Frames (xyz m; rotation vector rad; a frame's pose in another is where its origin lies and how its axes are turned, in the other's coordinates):
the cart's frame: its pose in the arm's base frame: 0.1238 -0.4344 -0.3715 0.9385 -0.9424 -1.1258
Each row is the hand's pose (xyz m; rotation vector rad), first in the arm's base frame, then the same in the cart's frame.
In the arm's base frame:
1: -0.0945 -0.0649 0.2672 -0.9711 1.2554 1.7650
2: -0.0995 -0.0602 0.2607 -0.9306 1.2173 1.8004
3: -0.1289 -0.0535 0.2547 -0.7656 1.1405 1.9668
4: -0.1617 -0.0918 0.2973 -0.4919 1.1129 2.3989
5: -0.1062 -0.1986 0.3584 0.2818 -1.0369 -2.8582
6: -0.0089 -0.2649 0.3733 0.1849 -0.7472 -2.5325
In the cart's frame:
1: -0.3180 0.5991 0.3634 0.8761 -1.3972 -1.4382
2: -0.3242 0.5924 0.3655 0.8268 -1.4181 -1.4713
3: -0.3365 0.5792 0.3904 0.6030 -1.4915 -1.5127
4: -0.2992 0.6030 0.4394 0.1117 -1.4885 -1.3822
5: -0.1778 0.6585 0.4196 -0.4014 -1.2176 -1.0793
6: -0.0947 0.6898 0.3409 -0.6665 -0.9234 -0.8532

